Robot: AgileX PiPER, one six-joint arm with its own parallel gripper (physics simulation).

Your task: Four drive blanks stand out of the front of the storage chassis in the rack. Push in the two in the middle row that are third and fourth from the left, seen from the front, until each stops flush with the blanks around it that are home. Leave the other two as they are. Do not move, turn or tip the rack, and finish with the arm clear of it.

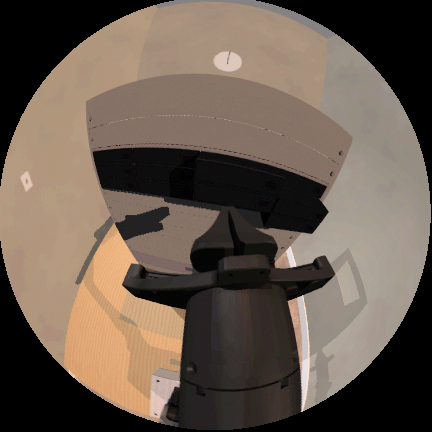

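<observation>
The storage chassis [145, 172] shows as a black band of drive blanks across the rack [200, 95]. A blank right of the centre [235, 182] stands out from the blanks to its left. A blank at the far right [299, 214] stands out further, its end beyond the chassis's lower edge. Dark surfaces blend, so I cannot tell the exact rows or how far each stands out. My gripper [226, 213] is shut and empty, with its tips at the lower edge of the chassis, below the blank right of centre. Contact cannot be told.
Beige rack panels lie above and below the chassis. Dark shadows fall on the lower panels. A wooden surface [102, 300] is at the lower left, with a pale block [162, 392] near the arm. A round white wall fitting [227, 61] is above the rack.
</observation>
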